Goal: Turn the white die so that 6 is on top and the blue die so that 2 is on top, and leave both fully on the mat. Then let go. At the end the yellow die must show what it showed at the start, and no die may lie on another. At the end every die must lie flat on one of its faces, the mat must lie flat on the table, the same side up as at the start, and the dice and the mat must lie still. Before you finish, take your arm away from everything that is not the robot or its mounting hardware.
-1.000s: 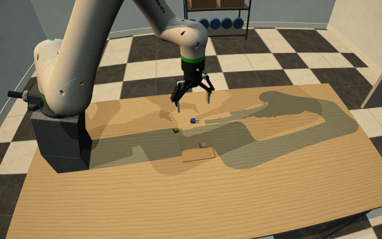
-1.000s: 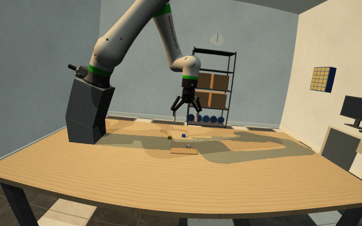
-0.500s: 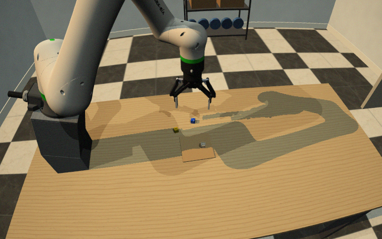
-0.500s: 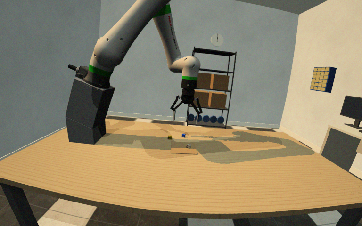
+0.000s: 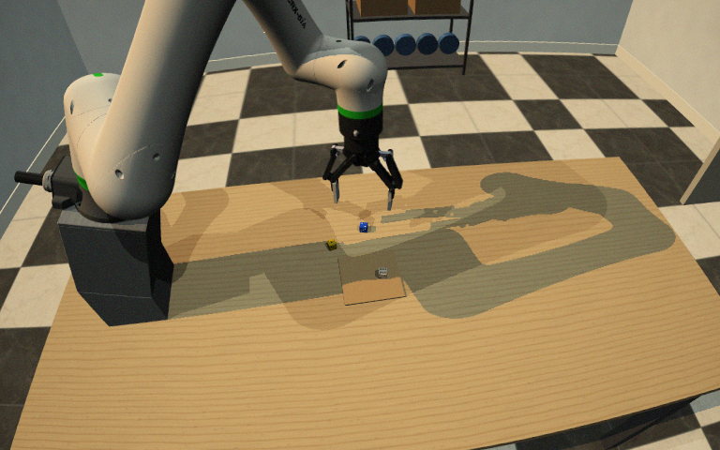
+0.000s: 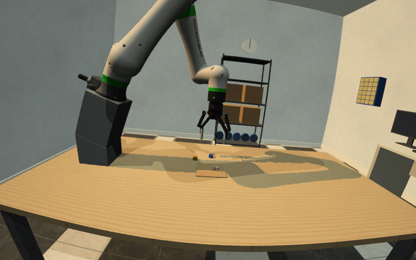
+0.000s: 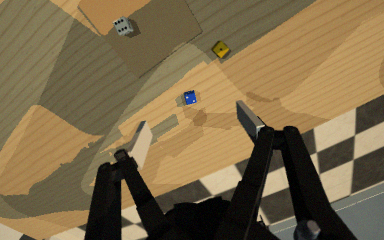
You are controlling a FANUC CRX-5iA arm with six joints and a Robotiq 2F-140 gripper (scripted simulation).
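Right now my hand is 100 mm above the blue die. Also, from my hand: white die: 160 mm to the right, 100 mm below, 30 mm ahead; then tan mat: 150 mm to the right, 110 mm below; then yellow die: 100 mm below, 90 mm behind, 50 mm to the right.
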